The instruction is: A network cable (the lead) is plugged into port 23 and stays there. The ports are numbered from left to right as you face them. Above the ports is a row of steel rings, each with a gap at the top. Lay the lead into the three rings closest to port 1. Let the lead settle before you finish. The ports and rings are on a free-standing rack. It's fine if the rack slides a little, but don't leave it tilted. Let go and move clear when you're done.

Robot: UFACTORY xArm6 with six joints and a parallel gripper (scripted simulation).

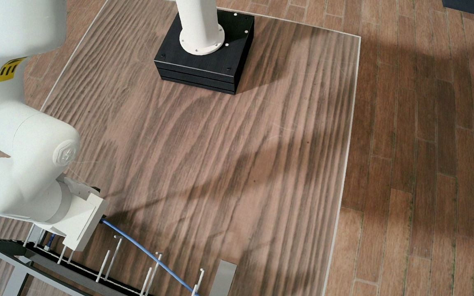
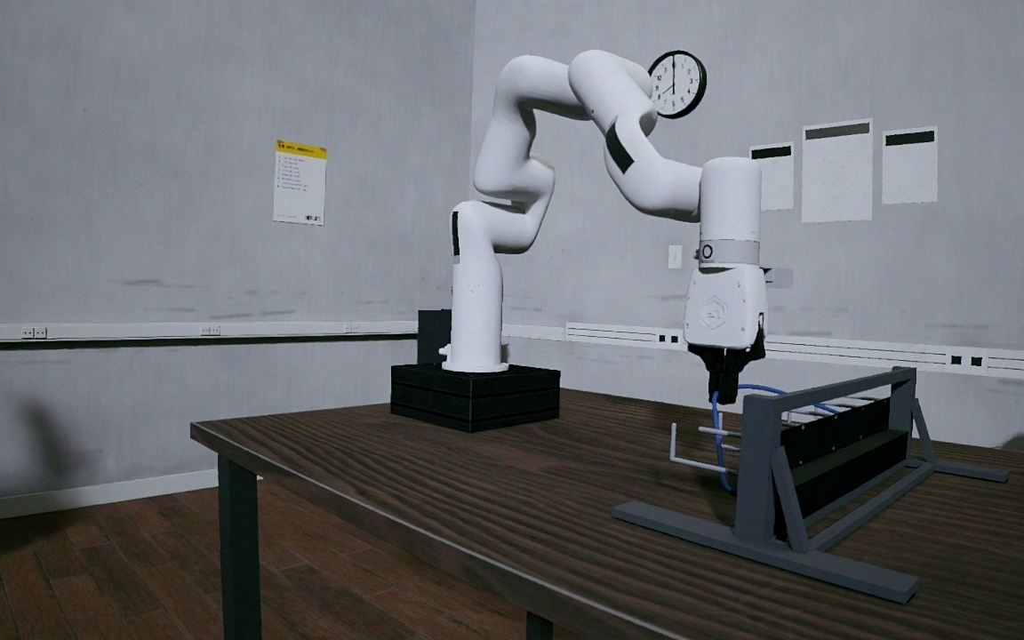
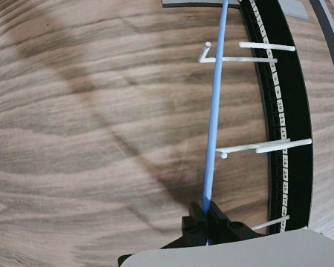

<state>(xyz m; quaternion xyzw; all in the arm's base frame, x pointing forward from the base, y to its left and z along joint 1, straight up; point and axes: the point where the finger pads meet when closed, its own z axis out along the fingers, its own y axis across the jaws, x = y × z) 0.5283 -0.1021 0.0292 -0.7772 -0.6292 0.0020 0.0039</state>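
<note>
Right now the grey rack is 150 mm ahead of my hand, 30 mm to the left of it and 50 mm below it. Also, from my hand: short blue piece: 80 mm ahead, 140 mm to the right, 90 mm below.
</note>
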